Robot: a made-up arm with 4 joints. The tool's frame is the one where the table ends.
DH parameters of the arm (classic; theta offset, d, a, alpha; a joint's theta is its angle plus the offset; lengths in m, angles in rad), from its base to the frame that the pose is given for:
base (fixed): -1.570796 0.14 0 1.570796
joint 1: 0 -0.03 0.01 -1.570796
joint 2: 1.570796 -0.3 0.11 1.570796
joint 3: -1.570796 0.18 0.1 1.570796
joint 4: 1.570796 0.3 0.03 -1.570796
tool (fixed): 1.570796 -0.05 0 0
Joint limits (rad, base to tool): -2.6..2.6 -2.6..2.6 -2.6..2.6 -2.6..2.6
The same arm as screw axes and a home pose.
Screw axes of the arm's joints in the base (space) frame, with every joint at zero. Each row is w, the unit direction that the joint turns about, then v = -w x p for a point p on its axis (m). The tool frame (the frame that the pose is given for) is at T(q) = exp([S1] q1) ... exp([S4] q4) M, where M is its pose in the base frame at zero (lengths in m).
S1 = (-1, 0, 0, 0.0000, -0.1400, 0.0000)
S2 = (0, 0, 1, -0.0100, -0.0300, 0.0000)
S3 = (0, -1, 0, -0.1600, 0.0000, -0.1400)
S4 = (-1, 0, 0, 0.0000, 0.2600, -0.1900)
M: xyz -0.1600 -0.2200 -0.3100 (m) rpy 0.00 0.00 0.00 (deg, as in URDF)
Joint limits (deg, base to tool): -148.97..148.97 -148.97..148.97 -148.97..148.97 -148.97..148.97

